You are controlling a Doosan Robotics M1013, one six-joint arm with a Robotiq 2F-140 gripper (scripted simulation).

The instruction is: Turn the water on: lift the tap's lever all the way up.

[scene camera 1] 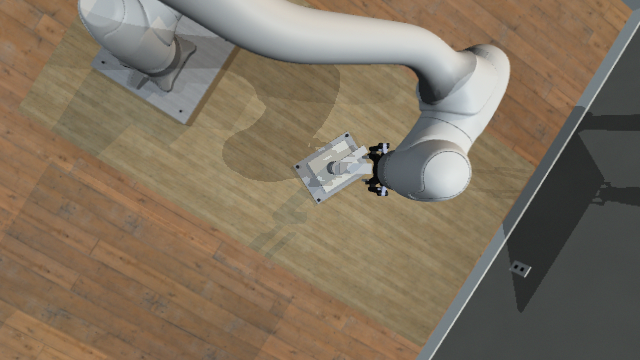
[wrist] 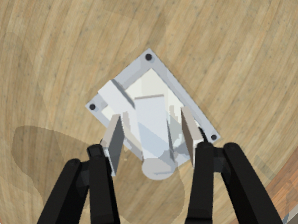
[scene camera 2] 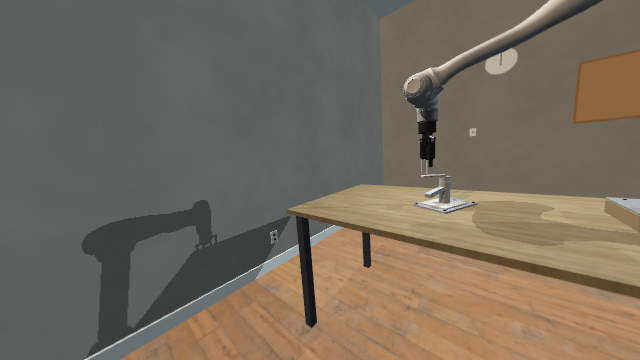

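There's a lever (wrist: 150, 110) here, and you'd also find my gripper (wrist: 151, 122), which is the same gripper (scene camera 2: 426, 172) that shows in the scene view.
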